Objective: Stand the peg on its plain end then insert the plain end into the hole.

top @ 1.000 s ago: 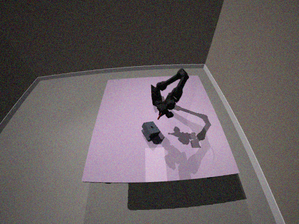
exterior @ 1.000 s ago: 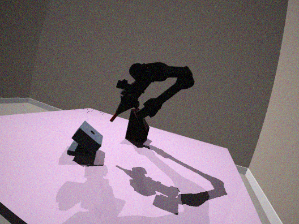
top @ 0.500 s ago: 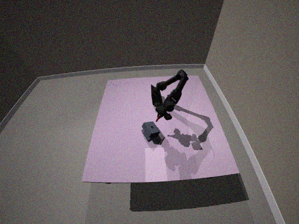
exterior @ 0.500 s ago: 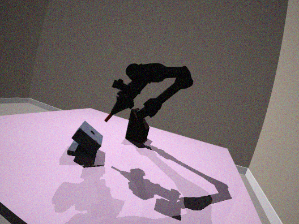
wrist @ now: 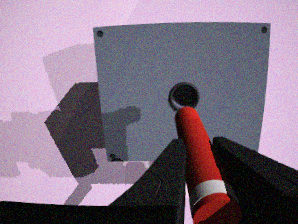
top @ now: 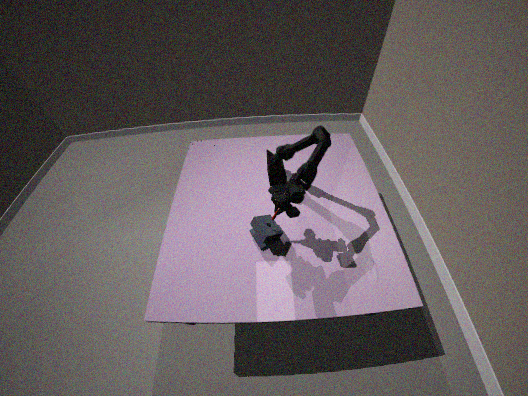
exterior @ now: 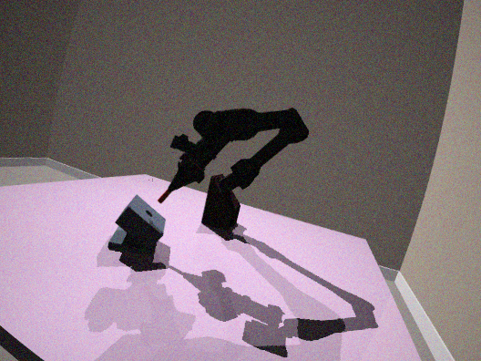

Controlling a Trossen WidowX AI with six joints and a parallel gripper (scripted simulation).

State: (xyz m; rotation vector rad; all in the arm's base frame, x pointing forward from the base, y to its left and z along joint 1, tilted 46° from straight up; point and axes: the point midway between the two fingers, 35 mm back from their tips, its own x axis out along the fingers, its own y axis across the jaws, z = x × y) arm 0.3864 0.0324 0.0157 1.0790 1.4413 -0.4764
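Right now the sloped panel is 10 cm below my gripper tip, 5 cm to the right of it and 3 cm ahead of it. Also, from my gripper tip: red peg (1 cm to the left, 1 cm behind, 1 cm above).
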